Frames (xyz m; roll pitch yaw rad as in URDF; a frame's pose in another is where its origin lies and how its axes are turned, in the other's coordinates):
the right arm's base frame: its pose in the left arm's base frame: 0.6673 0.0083 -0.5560 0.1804 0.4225 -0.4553
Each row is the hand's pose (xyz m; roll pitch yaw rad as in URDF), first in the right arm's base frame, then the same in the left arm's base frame.
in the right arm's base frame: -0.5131 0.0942 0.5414 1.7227 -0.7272 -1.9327
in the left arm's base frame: 0.4474 0.1110 0.1556 1.1439 -0.6318 -2.0564
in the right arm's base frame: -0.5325 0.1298 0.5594 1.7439 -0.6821 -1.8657
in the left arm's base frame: 0.4544 0.1430 0.1855 1.1955 -0.5664 -2.0333
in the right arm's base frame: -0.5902 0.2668 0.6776 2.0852 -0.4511 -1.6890
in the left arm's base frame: 0.5089 0.2427 0.3377 1.6236 -0.2926 -2.0122
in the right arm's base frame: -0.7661 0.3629 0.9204 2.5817 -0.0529 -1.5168
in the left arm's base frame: 0.4816 0.3129 0.6434 2.1653 0.1383 -2.0290
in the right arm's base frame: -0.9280 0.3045 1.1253 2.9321 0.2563 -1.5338
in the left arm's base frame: 0.3779 0.2587 0.8840 2.4759 0.4119 -2.1803
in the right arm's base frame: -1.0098 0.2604 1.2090 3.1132 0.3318 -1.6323
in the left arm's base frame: 0.3126 0.2257 0.9855 2.6321 0.4366 -2.3100
